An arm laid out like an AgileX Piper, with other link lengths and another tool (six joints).
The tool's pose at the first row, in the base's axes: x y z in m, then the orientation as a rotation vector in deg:
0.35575, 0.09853, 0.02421, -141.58, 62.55, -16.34
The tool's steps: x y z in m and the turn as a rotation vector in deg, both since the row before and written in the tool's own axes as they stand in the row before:
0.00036, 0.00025, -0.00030, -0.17, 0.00, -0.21
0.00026, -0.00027, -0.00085, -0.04, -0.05, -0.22
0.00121, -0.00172, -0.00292, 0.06, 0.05, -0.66
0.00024, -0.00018, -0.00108, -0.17, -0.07, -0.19
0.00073, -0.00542, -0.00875, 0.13, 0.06, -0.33
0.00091, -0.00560, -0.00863, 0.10, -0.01, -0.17
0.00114, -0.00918, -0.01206, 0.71, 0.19, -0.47
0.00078, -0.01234, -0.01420, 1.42, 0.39, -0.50
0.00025, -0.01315, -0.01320, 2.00, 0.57, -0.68
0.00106, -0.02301, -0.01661, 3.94, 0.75, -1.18
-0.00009, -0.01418, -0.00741, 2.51, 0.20, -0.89
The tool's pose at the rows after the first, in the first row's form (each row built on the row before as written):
0.35572, 0.09802, 0.02437, -141.86, 62.36, -16.32
0.35578, 0.09774, 0.02525, -142.02, 62.09, -16.30
0.35671, 0.09704, 0.02865, -142.37, 61.29, -16.59
0.35662, 0.09666, 0.02970, -142.63, 61.10, -16.48
0.35759, 0.09694, 0.03997, -142.72, 60.67, -16.71
0.35880, 0.09725, 0.05022, -142.73, 60.42, -16.79
0.36123, 0.09862, 0.06516, -142.40, 59.64, -17.50
0.36441, 0.10156, 0.08348, -141.47, 58.62, -18.78
0.36762, 0.10553, 0.10140, -140.12, 57.22, -20.57
0.37515, 0.11374, 0.12752, -137.29, 54.51, -23.49
0.37944, 0.11987, 0.14166, -135.53, 52.51, -25.01

